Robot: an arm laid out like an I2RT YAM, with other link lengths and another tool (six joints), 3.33 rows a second.
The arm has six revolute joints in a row. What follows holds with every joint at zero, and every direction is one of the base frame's.
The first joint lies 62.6 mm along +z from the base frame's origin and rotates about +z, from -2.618 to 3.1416 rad.
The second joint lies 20.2 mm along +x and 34.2 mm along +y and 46 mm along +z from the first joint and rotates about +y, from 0 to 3.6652 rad.
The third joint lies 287.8 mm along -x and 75 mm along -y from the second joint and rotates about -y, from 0 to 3.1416 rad.
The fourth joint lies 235.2 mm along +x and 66 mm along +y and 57.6 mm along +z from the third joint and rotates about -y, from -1.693 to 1.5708 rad.
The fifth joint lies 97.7 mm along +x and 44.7 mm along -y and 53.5 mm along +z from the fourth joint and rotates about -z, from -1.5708 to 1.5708 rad.
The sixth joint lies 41.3 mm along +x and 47 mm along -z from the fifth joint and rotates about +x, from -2.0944 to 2.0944 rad.
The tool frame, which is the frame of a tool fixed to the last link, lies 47 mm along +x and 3 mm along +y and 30 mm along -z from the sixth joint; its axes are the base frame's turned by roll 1.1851, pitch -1.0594 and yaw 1.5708 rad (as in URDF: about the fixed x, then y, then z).
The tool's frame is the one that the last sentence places.
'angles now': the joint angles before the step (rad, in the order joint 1, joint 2, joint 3, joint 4, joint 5, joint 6). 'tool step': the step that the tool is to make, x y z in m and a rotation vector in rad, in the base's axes. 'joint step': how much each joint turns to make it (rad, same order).
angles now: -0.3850 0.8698 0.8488 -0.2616 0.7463 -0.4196
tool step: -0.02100 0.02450 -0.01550 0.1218 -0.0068 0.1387
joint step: 0.0159 -0.1225 -0.0076 -0.2088 -0.1538 0.0889
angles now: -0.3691 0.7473 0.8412 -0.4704 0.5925 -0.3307
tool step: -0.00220 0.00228 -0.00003 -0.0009 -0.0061 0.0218
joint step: 0.0006 -0.0191 -0.0067 -0.0021 -0.0203 -0.0077
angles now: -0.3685 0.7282 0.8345 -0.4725 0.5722 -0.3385
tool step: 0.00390 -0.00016 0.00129 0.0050 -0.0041 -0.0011
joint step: 0.0076 0.0159 0.0092 0.0030 0.0059 0.0106
